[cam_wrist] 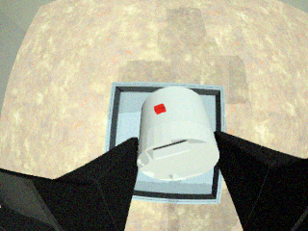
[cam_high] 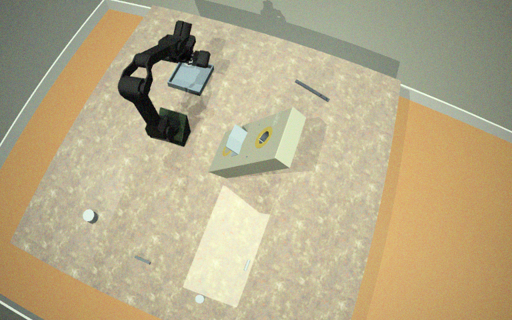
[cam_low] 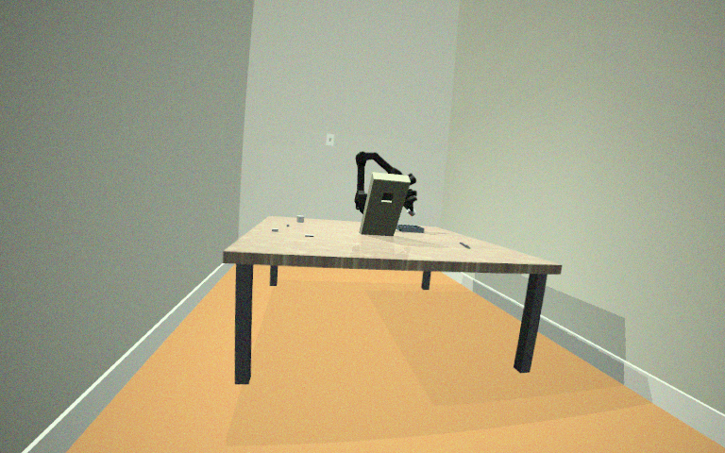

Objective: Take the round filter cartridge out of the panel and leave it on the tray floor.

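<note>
My gripper tip is right at the round filter cartridge. Also, from my gripper tip: blue-grey tray 120 mm below, 10 mm behind; then short dark bar 760 mm to the right, 180 mm ahead, 120 mm below; then beige service panel 380 mm ahead, 260 mm to the right, 30 mm above.
</note>
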